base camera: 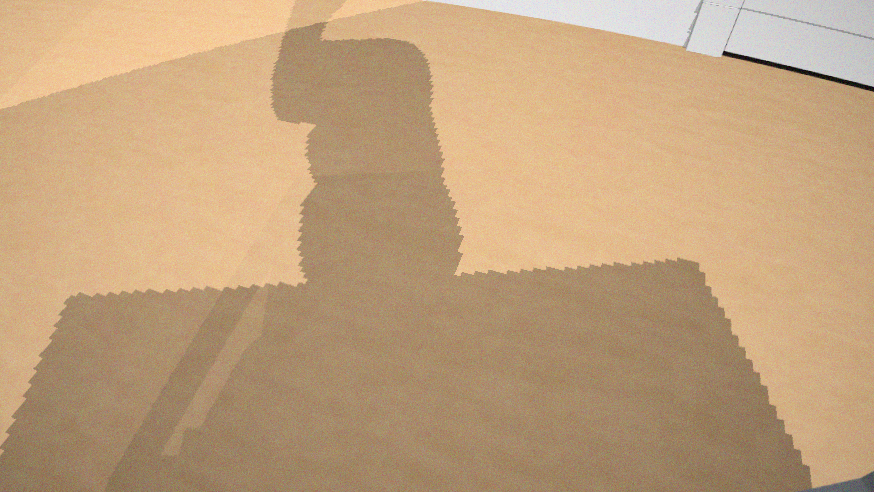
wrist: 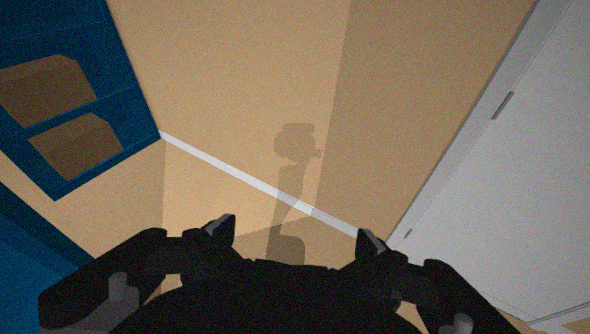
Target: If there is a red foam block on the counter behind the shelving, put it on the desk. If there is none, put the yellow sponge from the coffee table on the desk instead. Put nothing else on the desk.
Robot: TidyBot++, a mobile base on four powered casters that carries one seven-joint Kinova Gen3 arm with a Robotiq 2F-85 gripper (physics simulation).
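Frame: origin at the arm's base, x ahead, y left, z up, level; centimetres.
Seen in the pictures: gripper, fingertip midpoint: [wrist: 295, 235].
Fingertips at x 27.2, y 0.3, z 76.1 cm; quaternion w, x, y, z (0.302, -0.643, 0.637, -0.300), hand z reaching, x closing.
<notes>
A point is followed by its place in that frame.
My gripper [wrist: 295, 235] @[z 76.1, x 27.2, y 0.3 cm] is open in the wrist view, its two black fingers wide apart with nothing between them. Past the fingers are the floor and a wall, on which a shadow of the arm falls. Blue shelving [wrist: 112, 65] @[z 25.6, x 181.2, y 161.3 cm] with open compartments stands at the upper left of the wrist view; the wall shows through its openings. The red foam block, the counter, the yellow sponge, the coffee table and the desk do not show in either view.
A white door [wrist: 520, 165] @[z 45.5, x 79.3, y -72.7 cm] [base camera: 807, 45] @[z -34.5, x 80.5, y -69.7 cm] stands at the right. A white baseboard [wrist: 225, 167] @[z -34.1, x 140.9, y 62.5 cm] runs between the shelving and the door. Another blue surface [wrist: 30, 265] @[z 13.7, x 36.7, y 89.4 cm] is at the lower left of the wrist view. The robot's shadow [base camera: 428, 366] @[z -39.6, x 30.6, y -1.3 cm] lies across the wooden floor [base camera: 581, 158] @[z -39.6, x 57.0, y -22.3 cm].
</notes>
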